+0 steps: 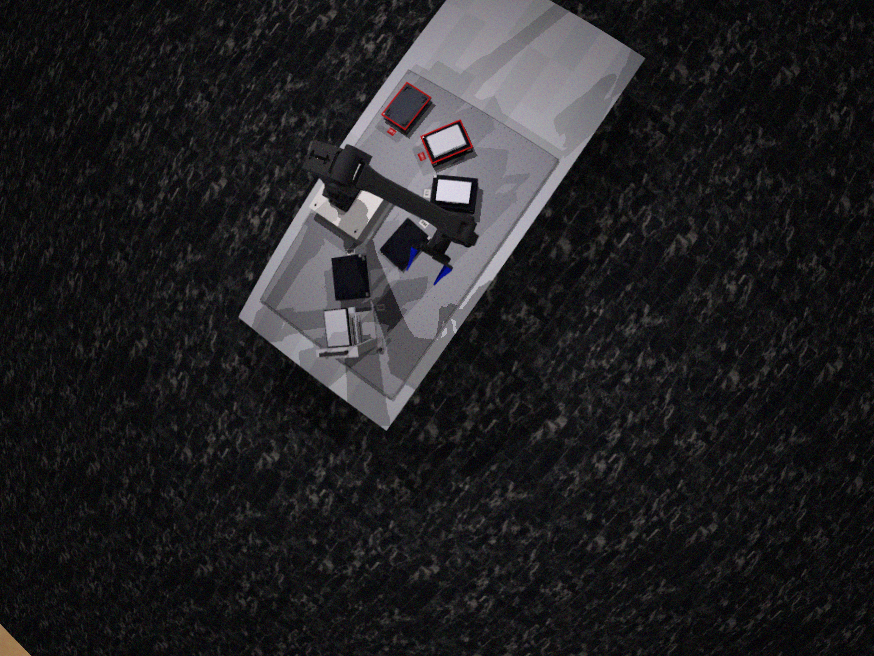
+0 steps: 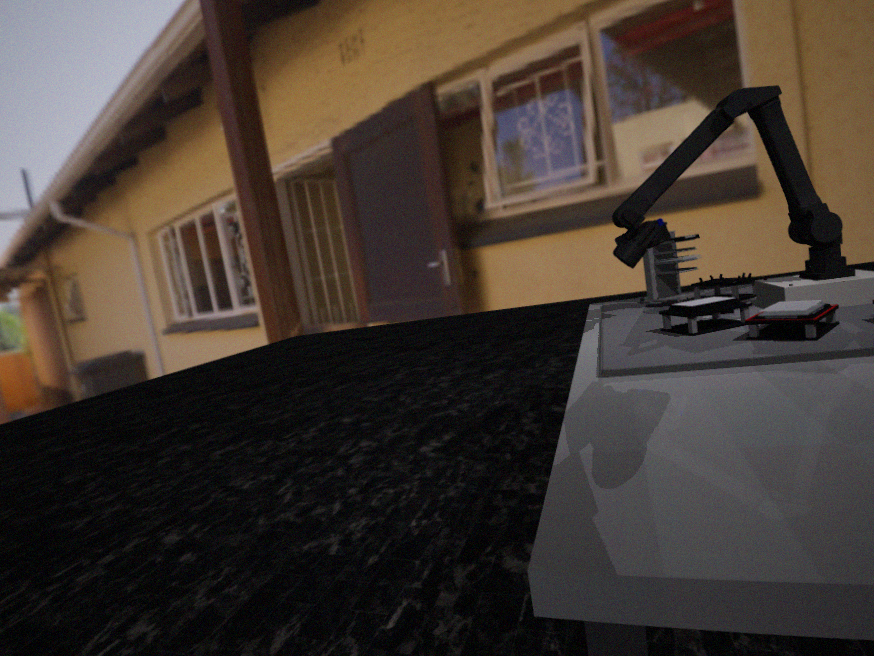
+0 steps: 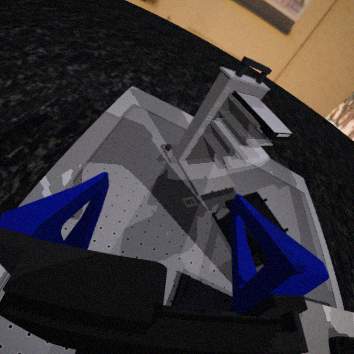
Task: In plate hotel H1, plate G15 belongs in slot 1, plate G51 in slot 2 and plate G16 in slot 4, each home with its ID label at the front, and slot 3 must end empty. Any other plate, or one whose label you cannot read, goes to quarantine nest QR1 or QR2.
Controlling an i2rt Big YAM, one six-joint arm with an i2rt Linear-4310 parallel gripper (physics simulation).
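Frame: origin at the arm's base, x ahead, y left, z up, level; metres.
Seen in the pictures: gripper, fingertip midpoint: (image 1: 420,277) (image 3: 171,189); arm's base, link origin: (image 2: 826,276).
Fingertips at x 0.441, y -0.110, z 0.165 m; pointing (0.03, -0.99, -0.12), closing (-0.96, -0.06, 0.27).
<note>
Offsets run from my fingertips to a thing's middle. Level surfaces: height alone.
Plate hotel H1 {0.128 m back, 0.323 m right, 0.084 m down} (image 1: 355,351) (image 2: 662,271) (image 3: 206,111) stands at the table's far end, with several shelf levels. A white plate {0.153 m back, 0.291 m right, 0.012 m down} (image 1: 337,328) (image 3: 265,114) lies at its top level; contents of the lower slots are unclear. Another white plate {0.094 m back, 0.320 m left, 0.168 m down} (image 1: 453,192) sits on a black nest. A third white plate {0.225 m back, 0.474 m left, 0.178 m down} (image 1: 446,141) (image 2: 790,308) sits on a red-edged quarantine nest. The other red-edged nest {0.439 m back, 0.522 m left, 0.203 m down} (image 1: 406,105) holds no visible plate. Plate ID labels are unreadable, and which nest is QR1 or QR2 cannot be told. My gripper (image 1: 421,276) (image 3: 171,189) is open and empty, above the board, facing the hotel and apart from it.
Two dark nests without visible plates, one beside the arm's forearm (image 1: 403,245) and one near the hotel {0.263 m back, 0.152 m right, 0.188 m down} (image 1: 350,276), stand on the perforated board {0.226 m down} (image 1: 515,158). A small tag {0.108 m back, 0.190 m right, 0.226 m down} (image 3: 190,202) lies before the hotel in shadow. The pale arm base (image 1: 363,215) is at the table's side.
</note>
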